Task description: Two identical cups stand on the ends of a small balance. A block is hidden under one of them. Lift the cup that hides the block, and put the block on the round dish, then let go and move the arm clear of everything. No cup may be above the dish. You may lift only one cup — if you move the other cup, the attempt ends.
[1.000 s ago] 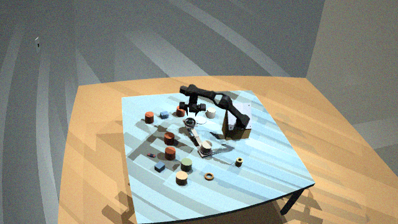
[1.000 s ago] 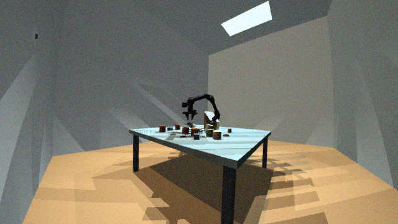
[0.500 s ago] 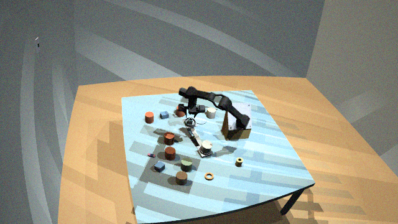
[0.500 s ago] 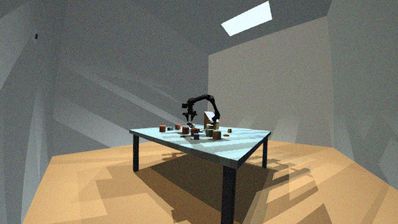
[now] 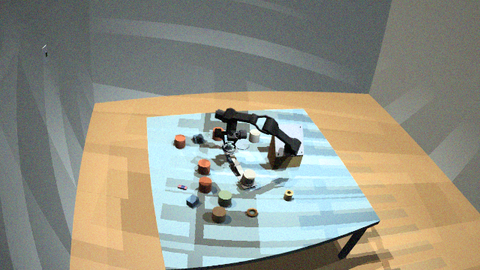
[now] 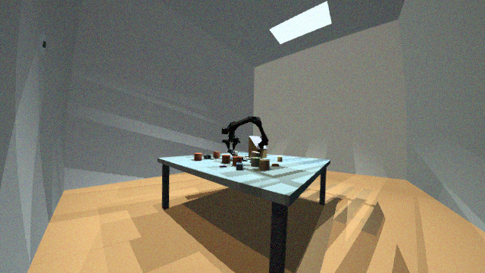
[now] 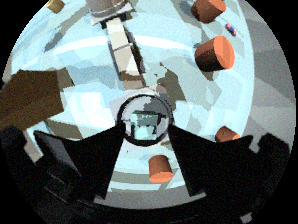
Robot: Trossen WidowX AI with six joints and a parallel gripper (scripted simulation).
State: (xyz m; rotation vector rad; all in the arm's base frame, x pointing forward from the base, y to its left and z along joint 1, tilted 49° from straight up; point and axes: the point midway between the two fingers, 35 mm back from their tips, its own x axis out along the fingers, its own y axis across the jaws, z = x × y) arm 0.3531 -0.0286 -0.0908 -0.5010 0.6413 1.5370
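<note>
Right now the round dish is 12 cm to the right of my gripper tip, 11 cm behind it and 9 cm below it. Also, from my gripper tip: green cylinder 37 cm to the left, 6 cm below, 6 cm ahead; then small balance beam 12 cm to the left, 7 cm below, 4 cm behind; then pale cup 27 cm to the left, 9 cm behind, 3 cm below.
</note>
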